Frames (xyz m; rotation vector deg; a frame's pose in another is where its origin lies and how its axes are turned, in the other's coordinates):
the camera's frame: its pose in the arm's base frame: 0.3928 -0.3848 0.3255 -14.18 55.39 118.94
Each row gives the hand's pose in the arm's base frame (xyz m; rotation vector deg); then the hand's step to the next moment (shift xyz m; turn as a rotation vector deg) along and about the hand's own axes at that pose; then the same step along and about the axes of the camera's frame.
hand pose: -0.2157 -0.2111 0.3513 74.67 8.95 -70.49
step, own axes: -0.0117 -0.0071 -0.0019 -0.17 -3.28 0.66
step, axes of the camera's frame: 0.0105 0.0047 0.0077 2.85 1.06 -1.40
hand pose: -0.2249 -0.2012 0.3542 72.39 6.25 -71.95
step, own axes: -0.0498 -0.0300 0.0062 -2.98 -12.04 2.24
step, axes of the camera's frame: 0.0415 0.0302 0.0280 11.27 4.73 -3.10
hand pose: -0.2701 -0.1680 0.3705 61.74 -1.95 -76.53
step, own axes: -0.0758 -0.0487 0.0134 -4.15 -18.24 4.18
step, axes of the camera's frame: 0.0706 0.0381 0.0431 16.73 7.84 -5.12
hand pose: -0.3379 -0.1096 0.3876 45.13 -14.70 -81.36
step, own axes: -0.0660 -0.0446 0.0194 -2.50 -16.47 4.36
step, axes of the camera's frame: 0.0694 0.0245 0.0361 14.34 7.73 -5.57
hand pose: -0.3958 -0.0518 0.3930 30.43 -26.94 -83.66
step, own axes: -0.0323 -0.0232 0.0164 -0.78 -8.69 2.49
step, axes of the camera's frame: 0.0379 0.0110 0.0170 7.23 4.42 -3.25
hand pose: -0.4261 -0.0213 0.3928 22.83 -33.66 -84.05
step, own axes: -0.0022 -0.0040 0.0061 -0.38 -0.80 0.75
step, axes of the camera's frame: 0.0049 0.0054 0.0023 0.90 0.71 0.17
